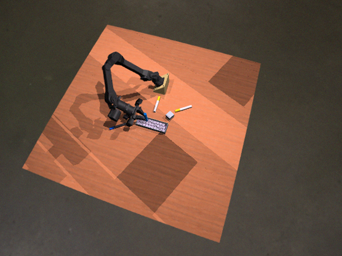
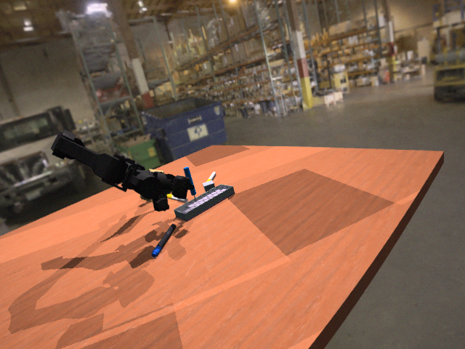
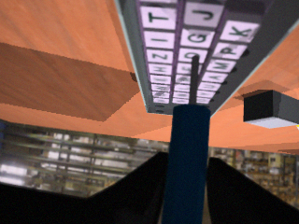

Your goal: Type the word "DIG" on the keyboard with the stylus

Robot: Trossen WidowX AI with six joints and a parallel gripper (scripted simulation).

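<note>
Now: the D key 2 cm to the left of my gripper tip and 7 cm below it. From my gripper tip the other things lie so: grey cube (8 cm behind, 14 cm to the left, 7 cm below); blue stylus (1 cm below); black pen (6 cm ahead, 20 cm to the right, 7 cm below).
</note>
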